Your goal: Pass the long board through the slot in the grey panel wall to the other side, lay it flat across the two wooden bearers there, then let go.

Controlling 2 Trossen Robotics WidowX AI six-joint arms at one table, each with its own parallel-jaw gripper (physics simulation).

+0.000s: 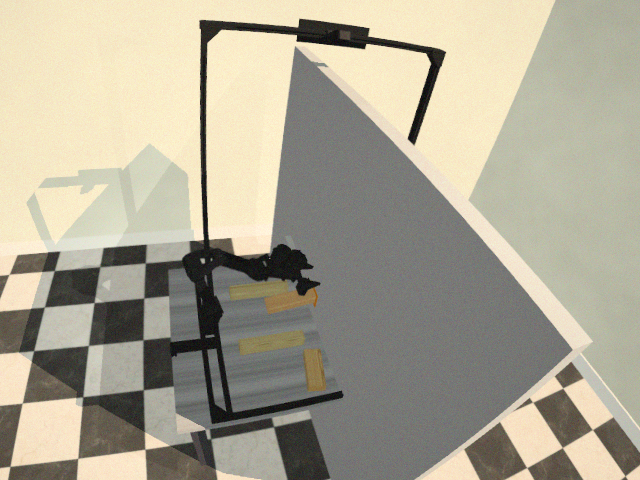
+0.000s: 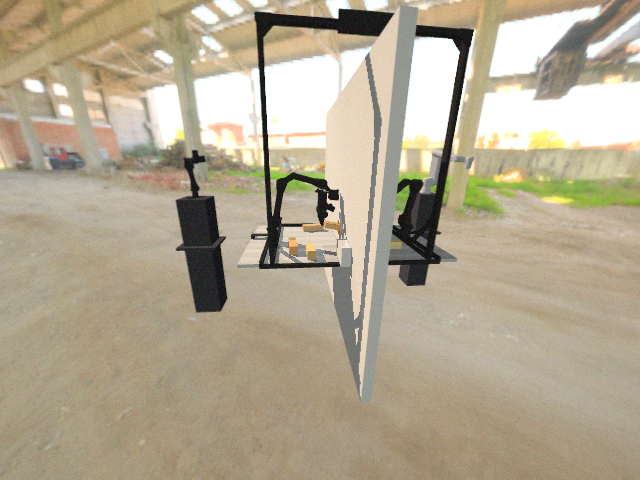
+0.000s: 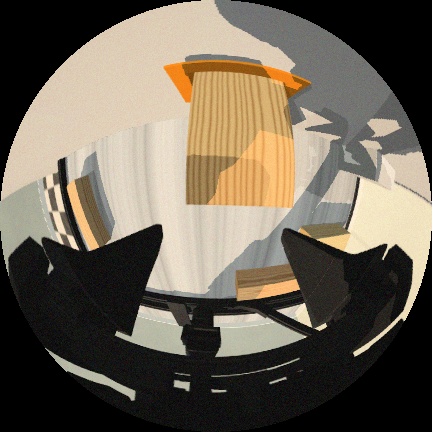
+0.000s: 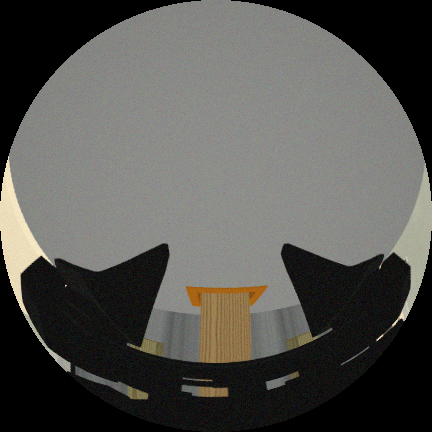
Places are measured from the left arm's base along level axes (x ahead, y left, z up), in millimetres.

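Pixels of known places: left gripper, fingertip midpoint: (image 2: 321,223) (image 3: 224,232); right gripper, fingertip midpoint: (image 1: 316,275) (image 4: 227,250); left arm's base at its link origin: (image 3: 202,309); right arm's base at its link origin: (image 1: 208,328) (image 2: 404,236).
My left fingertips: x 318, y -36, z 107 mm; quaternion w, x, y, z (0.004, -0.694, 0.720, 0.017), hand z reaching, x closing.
For each thing: its top centre in the pictures, then the offset to it from my left fingertips. "pt": a spot on its surface instead.
- orange-framed slot at a spot on its surface: (image 3: 176,80) pt 113 mm ahead, 36 mm left, 10 mm down
- orange-brown block at its top centre: (image 1: 314,367) 238 mm ahead, 290 mm left, 88 mm down
- yellower block at its top centre: (image 3: 331,246) (image 2: 310,247) 82 mm back, 222 mm right, 76 mm down
The long board (image 1: 290,301) (image 2: 331,225) (image 3: 240,140) (image 4: 225,330) runs through the orange-framed slot (image 1: 315,297) (image 3: 176,80) (image 4: 225,289) in the grey panel wall (image 1: 387,258) (image 2: 351,155) (image 3: 125,75) (image 4: 215,150) and sticks out on both sides. My left gripper (image 2: 322,222) (image 3: 224,232) is open and empty, back from the board's end. My right gripper (image 1: 315,275) (image 4: 227,250) is open and empty, above the board near the wall. On the right arm's side, two pale yellow wooden pieces (image 1: 258,290) (image 1: 271,342) flank the board. I cannot tell which pieces are the bearers.
An orange-brown block (image 1: 314,369) lies by the wall on the right arm's side. On the left arm's side lie wooden pieces (image 2: 311,227) (image 2: 293,245) (image 3: 90,212) (image 3: 266,284) and a yellower block (image 2: 310,251) (image 3: 325,235). A black frame (image 1: 203,129) (image 2: 263,103) surrounds the table.
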